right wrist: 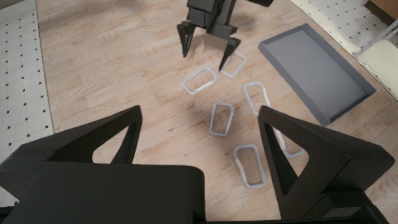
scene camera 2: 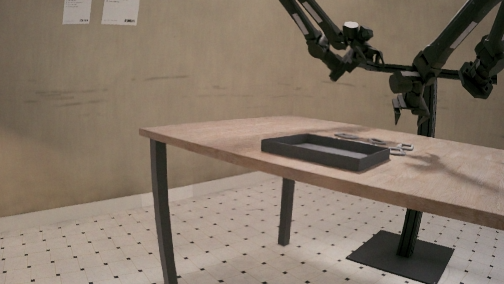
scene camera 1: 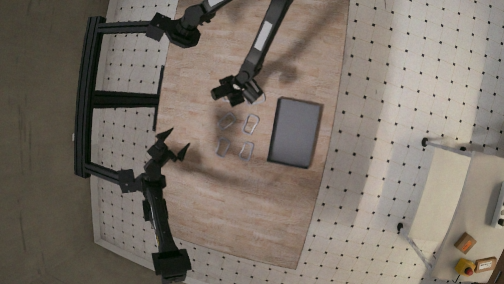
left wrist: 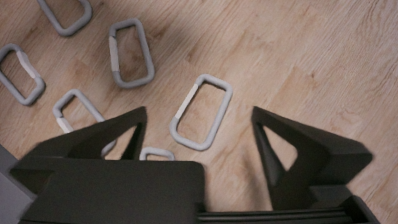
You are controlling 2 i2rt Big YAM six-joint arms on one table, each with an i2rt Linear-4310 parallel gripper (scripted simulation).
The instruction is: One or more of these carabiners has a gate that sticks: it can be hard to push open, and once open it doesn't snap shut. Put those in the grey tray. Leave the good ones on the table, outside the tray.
Labels:
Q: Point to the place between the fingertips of my left gripper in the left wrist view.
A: At 199,112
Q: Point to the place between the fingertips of my right gripper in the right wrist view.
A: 200,111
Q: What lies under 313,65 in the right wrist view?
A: A grey tray.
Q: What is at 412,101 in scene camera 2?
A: My left gripper.

